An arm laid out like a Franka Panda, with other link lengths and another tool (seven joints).
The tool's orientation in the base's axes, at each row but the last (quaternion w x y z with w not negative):
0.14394, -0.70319, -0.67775, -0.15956
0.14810, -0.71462, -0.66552, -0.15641
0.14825, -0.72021, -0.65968, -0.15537
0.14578, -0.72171, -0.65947, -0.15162
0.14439, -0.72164, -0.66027, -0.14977
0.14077, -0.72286, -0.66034, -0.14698
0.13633, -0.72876, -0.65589, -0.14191
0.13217, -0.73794, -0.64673, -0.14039
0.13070, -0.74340, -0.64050, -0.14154
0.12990, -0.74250, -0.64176, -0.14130
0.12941, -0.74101, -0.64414, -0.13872
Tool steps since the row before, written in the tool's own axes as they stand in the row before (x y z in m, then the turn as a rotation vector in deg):
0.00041, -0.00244, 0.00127, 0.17, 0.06, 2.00
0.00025, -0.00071, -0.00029, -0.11, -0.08, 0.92
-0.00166, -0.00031, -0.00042, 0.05, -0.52, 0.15
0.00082, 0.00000, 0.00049, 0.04, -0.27, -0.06
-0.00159, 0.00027, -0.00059, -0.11, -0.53, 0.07
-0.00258, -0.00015, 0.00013, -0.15, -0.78, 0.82
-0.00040, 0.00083, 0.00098, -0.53, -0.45, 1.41
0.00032, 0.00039, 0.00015, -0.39, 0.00, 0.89
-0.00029, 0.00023, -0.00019, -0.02, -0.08, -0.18
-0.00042, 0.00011, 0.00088, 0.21, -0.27, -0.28
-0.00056, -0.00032, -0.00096, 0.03, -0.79, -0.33
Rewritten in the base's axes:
-0.00239, 0.00100, -0.00101, 0.12, 0.99, -1.74
-0.00070, 0.00015, 0.00037, -0.06, 0.29, -0.88
-0.00046, -0.00165, -0.00031, -0.51, 0.15, -0.11
0.00008, 0.00095, -0.00011, -0.27, 0.04, 0.07
0.00012, -0.00171, -0.00011, -0.54, -0.03, -0.10
-0.00036, -0.00229, -0.00115, -0.77, 0.26, -0.80
0.00081, -0.00007, -0.00107, -0.46, 0.10, -1.50
0.00043, 0.00030, -0.00002, -0.02, -0.02, -0.97
0.00018, -0.00037, 0.00006, -0.09, -0.07, 0.16
0.00009, -0.00007, -0.00097, -0.25, 0.13, 0.34
-0.00043, -0.00083, 0.00069, -0.79, 0.01, 0.33

